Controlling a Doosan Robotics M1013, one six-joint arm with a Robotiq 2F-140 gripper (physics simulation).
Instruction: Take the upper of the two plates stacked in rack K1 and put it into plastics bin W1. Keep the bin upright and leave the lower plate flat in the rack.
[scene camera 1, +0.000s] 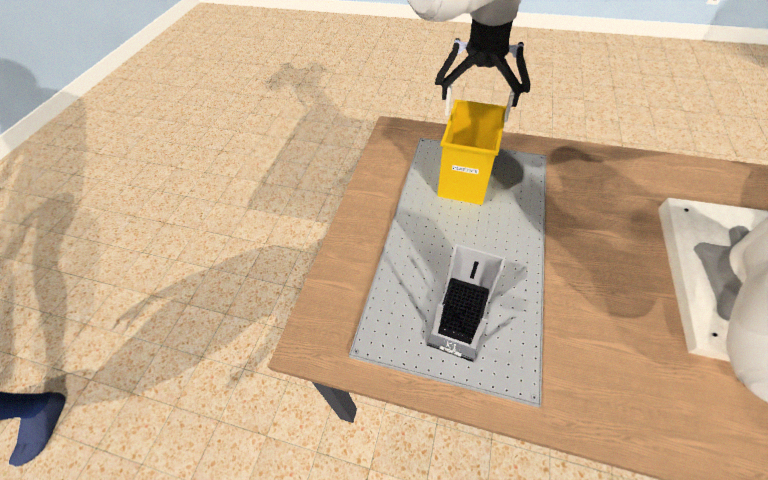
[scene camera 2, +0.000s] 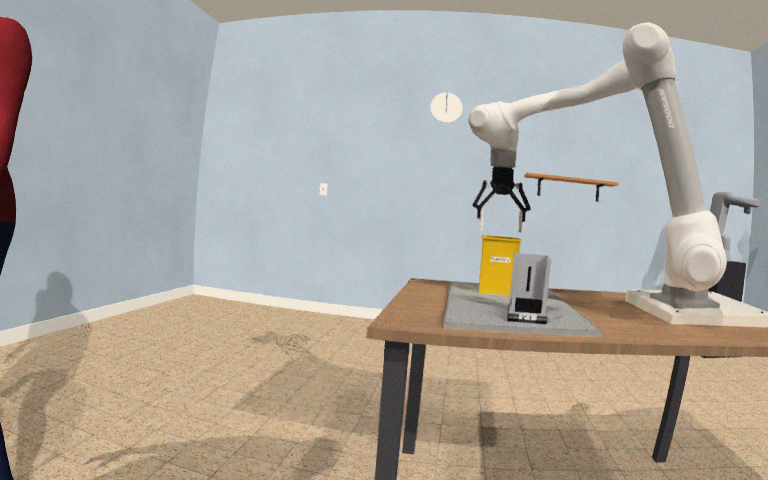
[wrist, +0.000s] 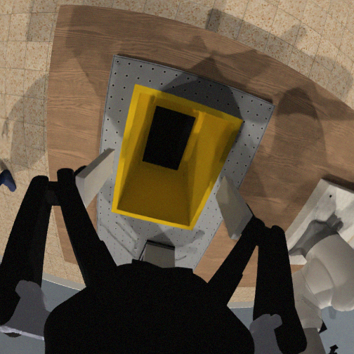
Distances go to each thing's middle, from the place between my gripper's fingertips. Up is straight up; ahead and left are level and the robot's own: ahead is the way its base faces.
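Yellow plastics bin W1 (scene camera 1: 472, 138): 10 mm to the left of my hand and 110 mm below it.
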